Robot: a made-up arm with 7 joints. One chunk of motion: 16 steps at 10 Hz.
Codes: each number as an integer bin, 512 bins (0 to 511) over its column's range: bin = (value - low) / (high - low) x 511, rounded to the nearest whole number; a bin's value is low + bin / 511 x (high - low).
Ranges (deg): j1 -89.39..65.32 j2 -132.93..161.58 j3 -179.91..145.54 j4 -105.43..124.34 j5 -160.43..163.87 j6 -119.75..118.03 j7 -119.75..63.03
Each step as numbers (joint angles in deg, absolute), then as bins.
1 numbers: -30.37 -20.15 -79.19 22.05 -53.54 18.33 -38.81
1 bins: 195 196 158 284 168 297 226
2 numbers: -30.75 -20.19 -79.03 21.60 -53.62 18.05 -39.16
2 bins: 194 196 158 283 168 296 225
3 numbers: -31.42 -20.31 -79.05 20.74 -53.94 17.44 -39.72
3 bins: 191 195 158 281 168 295 224
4 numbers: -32.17 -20.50 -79.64 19.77 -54.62 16.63 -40.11
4 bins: 189 195 157 278 167 293 223
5 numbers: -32.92 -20.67 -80.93 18.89 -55.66 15.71 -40.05
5 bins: 187 195 155 276 165 291 223
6 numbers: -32.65 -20.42 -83.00 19.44 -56.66 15.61 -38.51
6 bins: 187 195 152 278 164 291 227
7 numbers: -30.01 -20.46 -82.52 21.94 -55.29 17.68 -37.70
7 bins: 196 195 153 283 166 295 229
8 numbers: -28.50 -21.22 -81.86 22.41 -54.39 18.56 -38.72
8 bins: 201 194 154 284 167 297 227
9 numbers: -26.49 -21.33 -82.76 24.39 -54.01 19.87 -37.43
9 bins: 208 194 153 289 168 300 230
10 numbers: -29.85 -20.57 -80.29 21.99 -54.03 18.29 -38.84
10 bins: 197 195 156 283 168 297 226
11 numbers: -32.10 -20.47 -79.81 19.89 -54.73 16.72 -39.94
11 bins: 189 195 157 279 167 293 223
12 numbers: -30.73 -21.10 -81.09 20.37 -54.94 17.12 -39.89
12 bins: 194 194 155 280 166 294 223
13 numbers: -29.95 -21.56 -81.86 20.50 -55.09 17.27 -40.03
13 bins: 196 193 154 280 166 294 223
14 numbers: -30.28 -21.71 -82.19 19.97 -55.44 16.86 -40.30
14 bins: 195 193 153 279 165 294 222
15 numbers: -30.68 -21.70 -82.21 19.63 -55.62 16.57 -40.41
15 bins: 194 193 153 278 165 293 222
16 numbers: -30.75 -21.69 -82.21 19.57 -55.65 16.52 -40.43
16 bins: 194 193 153 278 165 293 222
